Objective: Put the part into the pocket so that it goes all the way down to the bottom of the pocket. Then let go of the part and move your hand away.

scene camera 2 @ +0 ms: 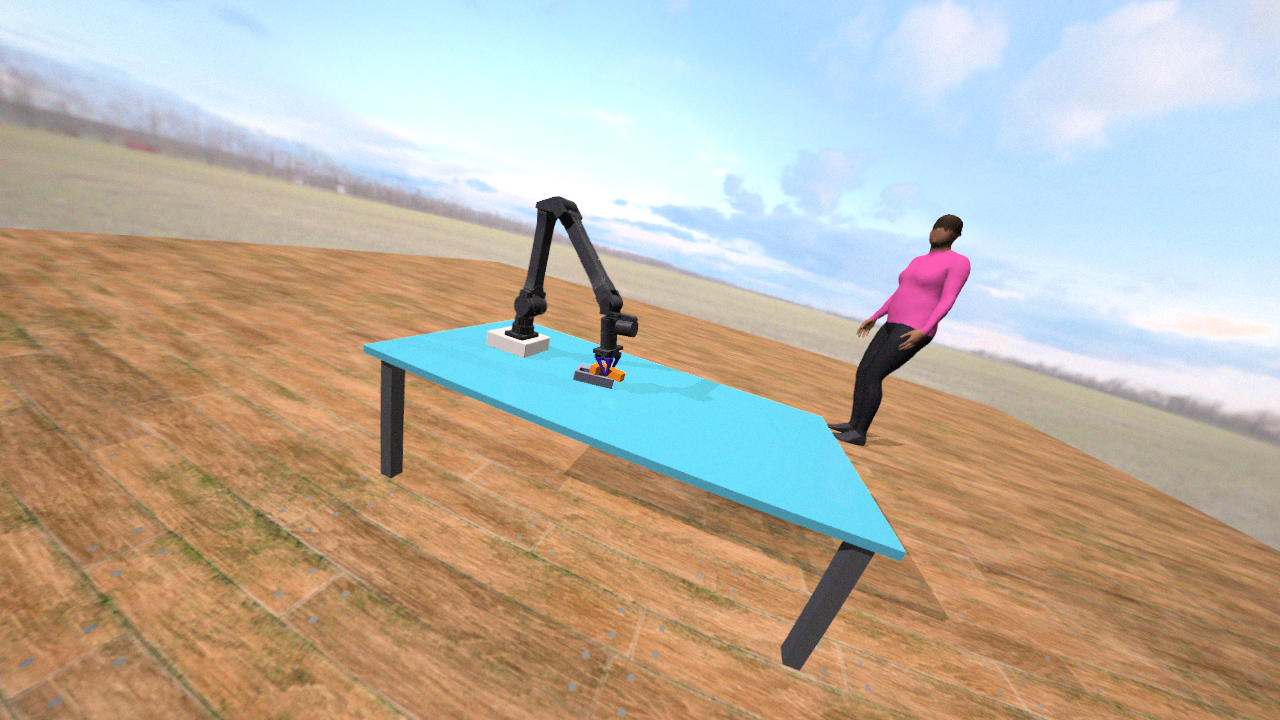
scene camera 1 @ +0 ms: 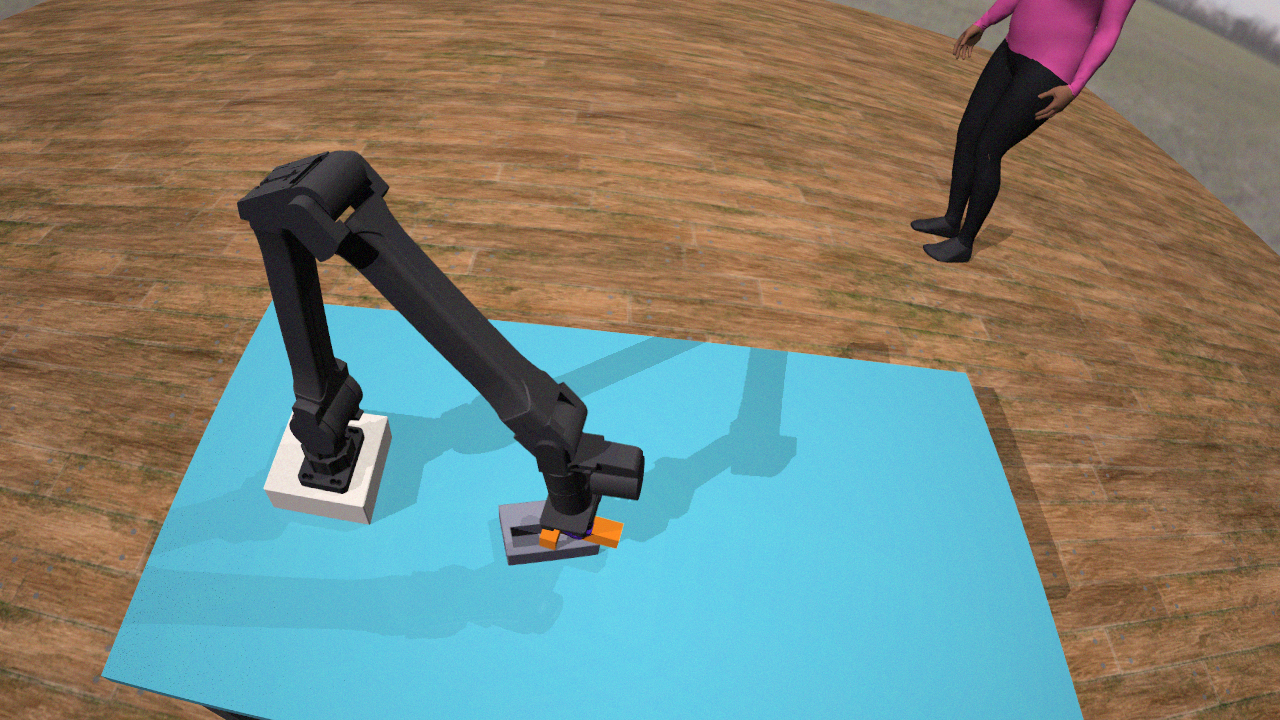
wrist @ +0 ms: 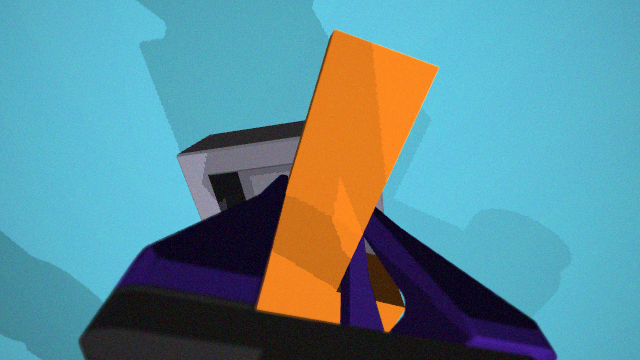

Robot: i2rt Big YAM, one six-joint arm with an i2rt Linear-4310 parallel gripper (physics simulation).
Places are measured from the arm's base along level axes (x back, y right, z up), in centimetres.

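Pixels of known places: gripper, fingertip midpoint: (scene camera 2: 607, 374) (scene camera 1: 579, 528) (wrist: 317, 195); arm's base, origin of the base link: (scene camera 2: 521, 335) (scene camera 1: 332, 459).
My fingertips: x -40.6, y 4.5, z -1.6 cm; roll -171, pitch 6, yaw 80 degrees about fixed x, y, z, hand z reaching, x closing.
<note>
For each thing: its top centre in the pictures, then the offset to it from my fingertips. Level surfaces: height alone.
- orange part, middle of its top: (wrist: 362, 233) (scene camera 1: 582, 529) (scene camera 2: 608, 368) dx -0.3, dy +1.7, dz +2.9 cm
- grey block, middle of its top: (wrist: 301, 268) (scene camera 1: 548, 524) (scene camera 2: 596, 371) dx +4.7, dy -0.3, dz -0.5 cm
- blue table, its level: dz -4.1 cm
The orange part (scene camera 1: 607, 531) (scene camera 2: 618, 376) (wrist: 355, 110) is held over the grey block (scene camera 1: 528, 556) (scene camera 2: 591, 379) (wrist: 250, 154) that has the pocket. In the wrist view its long arm crosses the block's right side at an angle to the block's edges and reaches past its far edge. A smaller orange end shows left of the hand in scene camera 1. My gripper (scene camera 1: 572, 535) (scene camera 2: 605, 368) (wrist: 317, 195), with dark purple fingers, is shut on the part. The pocket's left end shows open and dark. The rest of the pocket and the part's underside are hidden, so the exact gap cannot be told.
The arm's white base block (scene camera 1: 358, 503) (scene camera 2: 529, 349) stands on the blue table (scene camera 1: 805, 555) (scene camera 2: 680, 429), left of the grey block. A person in a pink top (scene camera 1: 1056, 40) (scene camera 2: 926, 286) stands on the wooden floor beyond the table.
</note>
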